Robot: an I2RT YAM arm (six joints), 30 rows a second.
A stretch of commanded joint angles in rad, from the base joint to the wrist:
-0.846, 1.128, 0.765, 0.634, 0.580, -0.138
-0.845, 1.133, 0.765, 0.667, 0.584, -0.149
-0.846, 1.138, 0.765, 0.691, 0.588, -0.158
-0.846, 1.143, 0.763, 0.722, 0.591, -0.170
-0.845, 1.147, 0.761, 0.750, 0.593, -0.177
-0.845, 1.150, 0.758, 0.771, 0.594, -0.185
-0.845, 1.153, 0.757, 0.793, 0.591, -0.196
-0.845, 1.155, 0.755, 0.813, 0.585, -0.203
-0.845, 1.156, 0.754, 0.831, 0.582, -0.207
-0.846, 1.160, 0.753, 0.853, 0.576, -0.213
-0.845, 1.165, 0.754, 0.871, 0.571, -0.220
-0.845, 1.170, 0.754, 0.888, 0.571, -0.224
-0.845, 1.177, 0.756, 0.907, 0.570, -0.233
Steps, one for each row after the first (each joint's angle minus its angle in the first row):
0.001, 0.005, 0.000, 0.033, 0.004, -0.011
0.000, 0.010, 0.000, 0.057, 0.008, -0.020
0.000, 0.015, -0.002, 0.088, 0.011, -0.032
0.001, 0.019, -0.004, 0.116, 0.013, -0.039
0.001, 0.022, -0.007, 0.137, 0.014, -0.047
0.001, 0.025, -0.008, 0.159, 0.011, -0.058
0.001, 0.027, -0.010, 0.179, 0.005, -0.065
0.001, 0.028, -0.011, 0.197, 0.002, -0.069
0.000, 0.032, -0.012, 0.219, -0.004, -0.075
0.001, 0.037, -0.011, 0.237, -0.009, -0.082
0.001, 0.042, -0.011, 0.254, -0.009, -0.086
0.001, 0.049, -0.009, 0.273, -0.010, -0.095

